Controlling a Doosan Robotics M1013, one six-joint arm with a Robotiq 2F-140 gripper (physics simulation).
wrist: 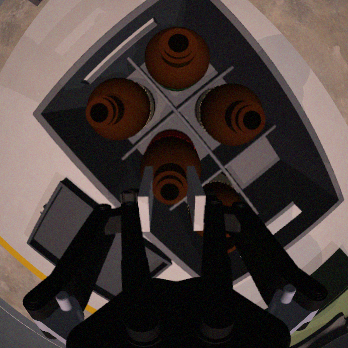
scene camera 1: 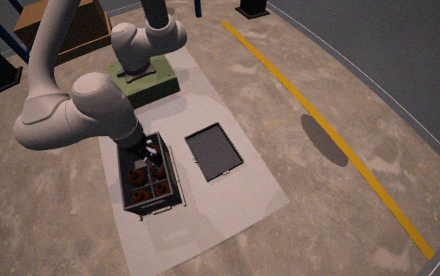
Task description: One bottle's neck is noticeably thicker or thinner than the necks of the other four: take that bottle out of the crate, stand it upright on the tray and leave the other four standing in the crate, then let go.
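Places are measured from the arm's base along level axes (x ahead, y left, z up), in centimetres.
Where they show: gripper, fingertip midpoint: (wrist: pixel 169 179) (scene camera 1: pixel 156 166); arm's base, link origin: (wrist: pixel 322 335) (scene camera 1: pixel 138 69).
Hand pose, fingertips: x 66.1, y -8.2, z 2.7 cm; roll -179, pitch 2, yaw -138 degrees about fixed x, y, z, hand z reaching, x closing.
Things, the pixels of their top centre, and the offset from my fingertips. "spot": a spot on its surface instead. Level surfaces: height alone.
- middle bottle, top centre: (wrist: pixel 169 191) (scene camera 1: pixel 154 164) dx -0.1, dy +0.1, dz +2.7 cm
- compartment, surface spot: (wrist: pixel 254 159) spot: dx -11.1, dy -8.2, dz -12.8 cm
- pale mat, surface height: dz -13.6 cm
Five brown bottles stand in the dark crate (scene camera 1: pixel 120 175) (wrist: pixel 75 156). My gripper (scene camera 1: pixel 156 161) (wrist: pixel 169 179) reaches down into the crate and is shut on the neck of the middle bottle (scene camera 1: pixel 158 172) (wrist: pixel 172 156) in the row nearest the tray, which is upright in its compartment. Another bottle (scene camera 1: pixel 155 147) (wrist: pixel 220 194) stands beside it, partly hidden by a finger in the wrist view. The other three bottles are a first (scene camera 1: pixel 137 176) (wrist: pixel 232 114), a second (scene camera 1: pixel 141 195) (wrist: pixel 177 62) and a third (scene camera 1: pixel 162 188) (wrist: pixel 120 109). The dark, shallow tray (scene camera 1: pixel 214 150) (wrist: pixel 65 215) holds no bottle.
Thin dividers (wrist: pixel 176 107) split the crate, and one compartment (wrist: pixel 254 159) beside the bottles is vacant. The tray lies a short way beside the crate on the pale mat (scene camera 1: pixel 240 200). The green robot base (scene camera 1: pixel 155 90) stands behind, with a large brown box (scene camera 1: pixel 82 30) at the back left.
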